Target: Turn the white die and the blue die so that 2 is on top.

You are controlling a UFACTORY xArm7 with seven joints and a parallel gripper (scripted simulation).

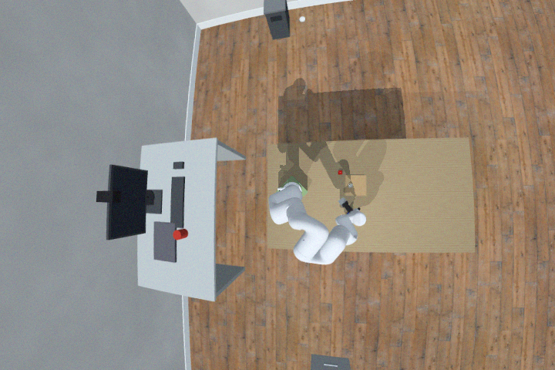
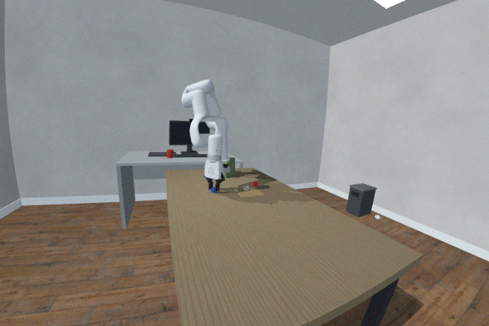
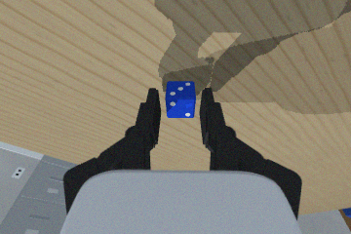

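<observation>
Now: hand 20 mm above the blue die. Round my hand: red die 280 mm to the left, 80 mm behind, 20 mm below; then white die 190 mm to the left, 20 mm below, 10 mm behind; then tan mat 200 mm to the left, 30 mm below, 30 mm ahead.
</observation>
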